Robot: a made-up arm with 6 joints. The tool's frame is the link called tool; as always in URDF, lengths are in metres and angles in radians.
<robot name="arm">
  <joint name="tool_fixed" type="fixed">
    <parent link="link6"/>
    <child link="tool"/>
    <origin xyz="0 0 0" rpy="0 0 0"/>
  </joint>
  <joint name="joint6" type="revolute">
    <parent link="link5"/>
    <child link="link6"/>
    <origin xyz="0.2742 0 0" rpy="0 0 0"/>
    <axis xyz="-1 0 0"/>
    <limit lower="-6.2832" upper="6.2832"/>
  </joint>
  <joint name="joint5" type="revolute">
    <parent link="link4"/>
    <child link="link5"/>
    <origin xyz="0.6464 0 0" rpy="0 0 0"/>
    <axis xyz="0 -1 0"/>
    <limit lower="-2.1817" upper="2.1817"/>
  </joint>
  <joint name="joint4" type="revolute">
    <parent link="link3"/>
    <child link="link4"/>
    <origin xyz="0 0 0.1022" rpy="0 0 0"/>
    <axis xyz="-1 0 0"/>
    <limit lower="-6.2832" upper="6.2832"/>
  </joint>
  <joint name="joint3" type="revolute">
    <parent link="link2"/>
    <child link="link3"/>
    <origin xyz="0 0 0.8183" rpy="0 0 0"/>
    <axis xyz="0 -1 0"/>
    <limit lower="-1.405" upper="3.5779"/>
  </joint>
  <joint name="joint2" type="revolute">
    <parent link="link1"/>
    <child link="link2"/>
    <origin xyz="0.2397 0 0" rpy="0 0 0"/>
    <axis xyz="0 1 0"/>
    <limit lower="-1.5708" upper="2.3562"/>
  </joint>
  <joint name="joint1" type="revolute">
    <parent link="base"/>
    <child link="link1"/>
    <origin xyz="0 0 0.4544" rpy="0 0 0"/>
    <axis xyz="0 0 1"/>
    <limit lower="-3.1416" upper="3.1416"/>
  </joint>
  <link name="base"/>
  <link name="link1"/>
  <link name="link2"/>
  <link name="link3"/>
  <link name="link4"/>
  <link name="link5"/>
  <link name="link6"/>
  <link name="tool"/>
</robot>
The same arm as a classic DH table. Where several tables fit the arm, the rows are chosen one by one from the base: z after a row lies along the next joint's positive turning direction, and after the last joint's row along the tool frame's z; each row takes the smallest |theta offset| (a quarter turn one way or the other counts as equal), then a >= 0, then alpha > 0; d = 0 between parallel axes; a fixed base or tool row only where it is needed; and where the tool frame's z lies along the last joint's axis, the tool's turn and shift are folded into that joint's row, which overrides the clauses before.
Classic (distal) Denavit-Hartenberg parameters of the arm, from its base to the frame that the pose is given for. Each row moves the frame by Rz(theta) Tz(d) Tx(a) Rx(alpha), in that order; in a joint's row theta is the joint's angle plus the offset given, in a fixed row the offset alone. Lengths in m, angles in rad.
joint1: theta0 0; d 0.4544; a 0.2397; alpha -1.5708
joint2: theta0 -1.5708; d 0; a 0.8183; alpha 3.1416
joint3: theta0 0; d 0; a 0.1022; alpha -1.5708
joint4: theta0 0; d -0.6464; a 0; alpha 1.5708
joint5: theta0 0; d 0; a 0; alpha -1.5708
joint6: theta0 1.5708; d -0.2742; a 0; alpha 1.5708
tool (fixed): theta0 -1.5708; d 0; a 0; alpha 0
Joint limits (rad, base to tool): -3.1416..3.1416 -1.5708..2.3562 -1.405..3.5779 -6.2832..6.2832 -2.1817..2.1817 -6.2832..6.2832

